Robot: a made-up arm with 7 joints.
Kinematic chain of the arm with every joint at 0, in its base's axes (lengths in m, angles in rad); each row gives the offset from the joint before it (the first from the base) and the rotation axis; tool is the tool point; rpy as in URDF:
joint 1: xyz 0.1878 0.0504 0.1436 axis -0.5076 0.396 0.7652
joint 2: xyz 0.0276 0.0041 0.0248 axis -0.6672 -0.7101 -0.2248
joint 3: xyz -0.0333 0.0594 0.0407 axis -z
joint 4: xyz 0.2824 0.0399 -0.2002 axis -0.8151 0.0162 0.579
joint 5: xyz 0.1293 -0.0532 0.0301 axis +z
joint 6: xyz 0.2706 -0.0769 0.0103 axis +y
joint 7: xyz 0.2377 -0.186 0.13 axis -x
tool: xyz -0.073 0.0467 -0.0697 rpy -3.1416 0 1.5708
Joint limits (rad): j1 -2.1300..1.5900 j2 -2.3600..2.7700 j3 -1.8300..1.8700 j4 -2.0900..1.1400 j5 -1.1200..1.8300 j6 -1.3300..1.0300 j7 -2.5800..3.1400
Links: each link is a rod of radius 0.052 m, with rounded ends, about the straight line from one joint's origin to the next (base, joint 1, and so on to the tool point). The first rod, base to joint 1, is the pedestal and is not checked.
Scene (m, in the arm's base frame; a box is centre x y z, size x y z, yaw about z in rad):
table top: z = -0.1
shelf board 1: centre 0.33 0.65 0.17 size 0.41 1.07 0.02 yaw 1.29
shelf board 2: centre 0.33 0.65 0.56 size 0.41 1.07 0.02 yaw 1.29
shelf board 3: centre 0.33 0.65 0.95 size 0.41 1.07 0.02 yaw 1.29
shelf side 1: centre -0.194 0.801 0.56 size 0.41 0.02 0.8 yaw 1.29
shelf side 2: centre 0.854 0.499 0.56 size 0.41 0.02 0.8 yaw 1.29
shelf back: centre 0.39 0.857 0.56 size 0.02 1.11 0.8 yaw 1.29
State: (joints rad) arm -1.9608 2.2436 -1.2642 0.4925 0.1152 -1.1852 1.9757
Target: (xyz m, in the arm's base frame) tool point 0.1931 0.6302 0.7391
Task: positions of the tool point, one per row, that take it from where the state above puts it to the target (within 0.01 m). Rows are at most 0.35 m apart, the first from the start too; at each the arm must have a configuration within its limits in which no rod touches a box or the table.
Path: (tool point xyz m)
1: 0.4009 -0.5224 0.6710
2: 0.3682 -0.2277 0.8314
3: 0.2713 0.0857 0.8509
4: 0.1048 0.3238 0.7391
5: 0.1543 0.4811 0.7622
6: 0.1931 0.6302 0.7391

